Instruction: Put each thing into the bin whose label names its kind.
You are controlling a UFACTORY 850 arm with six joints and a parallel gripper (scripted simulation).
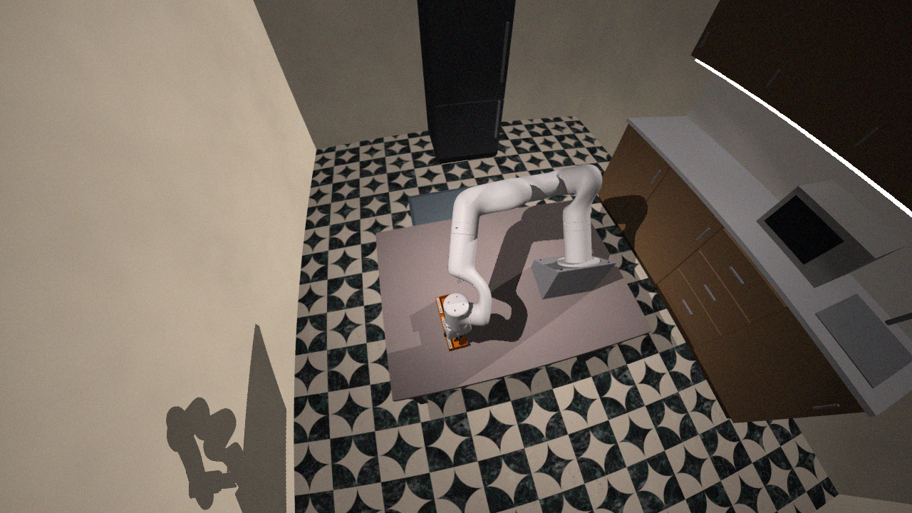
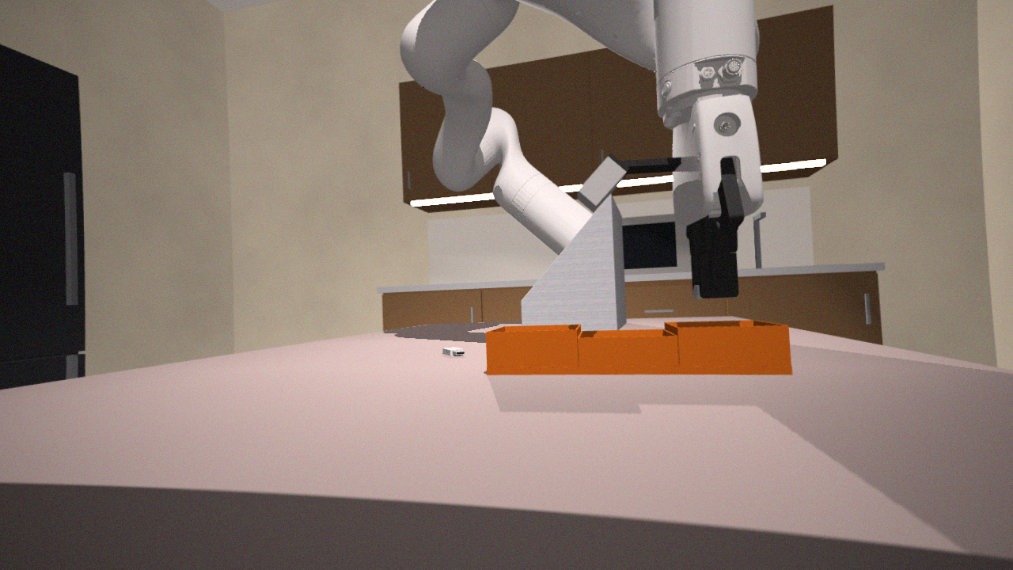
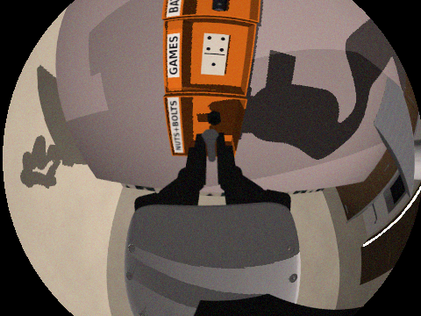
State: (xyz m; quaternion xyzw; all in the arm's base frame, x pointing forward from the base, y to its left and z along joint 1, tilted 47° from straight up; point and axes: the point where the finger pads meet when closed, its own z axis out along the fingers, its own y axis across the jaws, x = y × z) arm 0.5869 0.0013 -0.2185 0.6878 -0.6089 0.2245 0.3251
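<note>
The black nut is 70 mm below my hand. The rest, counted from my hand: silver bolt: 10 mm to the right, 20 mm below; joined orange bins: 10 mm ahead, 80 mm to the right, 60 mm below; white domino: 90 mm to the right, 70 mm below.
</note>
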